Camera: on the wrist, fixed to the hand. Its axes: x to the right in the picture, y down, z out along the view.
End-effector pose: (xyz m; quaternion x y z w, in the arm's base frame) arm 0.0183 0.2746 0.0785 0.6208 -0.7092 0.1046 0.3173
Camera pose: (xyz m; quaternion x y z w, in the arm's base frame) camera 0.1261 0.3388 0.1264 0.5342 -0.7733 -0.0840 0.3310
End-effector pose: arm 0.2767 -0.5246 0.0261 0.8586 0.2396 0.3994 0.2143
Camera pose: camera 0.1587 -0.4607 0.0297 0.8574 0.1038 0.3389 0.3732
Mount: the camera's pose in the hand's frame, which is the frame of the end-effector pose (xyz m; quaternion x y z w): -0.0275 -0.0770 -0.1065 -0.1764 -0.1186 0.0399 0.9763
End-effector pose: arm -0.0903 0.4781 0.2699 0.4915 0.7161 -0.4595 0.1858
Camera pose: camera -0.1256 0.5457 0.3804 0.4212 0.7385 -0.3732 0.3714
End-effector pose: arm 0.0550 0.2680 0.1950 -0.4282 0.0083 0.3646 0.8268
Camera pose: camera 0.1136 0.1473 0.1906 -0.5204 -0.1372 0.4412 0.7181
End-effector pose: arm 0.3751 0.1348 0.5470 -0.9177 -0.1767 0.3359 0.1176
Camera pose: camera 0.4067 0.1834 0.6681 0.8839 0.2091 -0.4103 0.0814
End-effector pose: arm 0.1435 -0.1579 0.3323 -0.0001 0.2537 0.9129 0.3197
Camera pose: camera 0.1931 -0.1719 0.2083 0.0619 0.0487 0.9488 0.3058
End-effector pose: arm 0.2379 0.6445 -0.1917 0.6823 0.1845 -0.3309 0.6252
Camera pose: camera 0.1906 0.7644 -0.2293 0.5240 0.1371 -0.3465 0.7659
